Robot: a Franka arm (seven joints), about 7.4 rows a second.
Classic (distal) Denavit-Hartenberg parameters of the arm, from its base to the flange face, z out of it. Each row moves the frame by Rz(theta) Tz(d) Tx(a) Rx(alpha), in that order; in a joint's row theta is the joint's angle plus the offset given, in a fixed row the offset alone. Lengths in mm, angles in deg.
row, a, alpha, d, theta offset
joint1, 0, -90, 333, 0
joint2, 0, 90, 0, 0
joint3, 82.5, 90, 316, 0
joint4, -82.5, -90, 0, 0
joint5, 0, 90, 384, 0
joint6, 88, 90, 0, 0
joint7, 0, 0, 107, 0
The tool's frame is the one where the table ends.
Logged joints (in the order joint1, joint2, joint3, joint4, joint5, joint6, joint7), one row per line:
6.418 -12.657 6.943 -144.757 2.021 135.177 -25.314
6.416 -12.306 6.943 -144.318 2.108 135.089 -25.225
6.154 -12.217 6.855 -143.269 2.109 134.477 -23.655
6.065 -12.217 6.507 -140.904 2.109 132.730 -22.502
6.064 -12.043 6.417 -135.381 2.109 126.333 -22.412
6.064 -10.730 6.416 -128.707 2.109 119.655 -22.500
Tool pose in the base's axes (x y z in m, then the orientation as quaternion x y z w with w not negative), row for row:
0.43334 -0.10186 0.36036 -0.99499 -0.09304 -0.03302 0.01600
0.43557 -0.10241 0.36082 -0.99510 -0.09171 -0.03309 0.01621
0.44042 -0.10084 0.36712 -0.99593 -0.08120 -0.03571 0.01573
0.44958 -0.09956 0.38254 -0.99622 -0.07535 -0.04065 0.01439
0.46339 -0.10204 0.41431 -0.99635 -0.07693 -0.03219 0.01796
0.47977 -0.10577 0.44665 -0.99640 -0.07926 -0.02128 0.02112
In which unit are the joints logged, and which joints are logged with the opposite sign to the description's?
The joints are logged in degrees. Opposite sign: joint1, joint3.
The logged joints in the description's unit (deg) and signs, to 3 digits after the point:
-6.418 -12.657 -6.943 -144.757 2.021 135.177 -25.314
-6.416 -12.306 -6.943 -144.318 2.108 135.089 -25.225
-6.154 -12.217 -6.855 -143.269 2.109 134.477 -23.655
-6.065 -12.217 -6.507 -140.904 2.109 132.730 -22.502
-6.064 -12.043 -6.417 -135.381 2.109 126.333 -22.412
-6.064 -10.730 -6.416 -128.707 2.109 119.655 -22.500

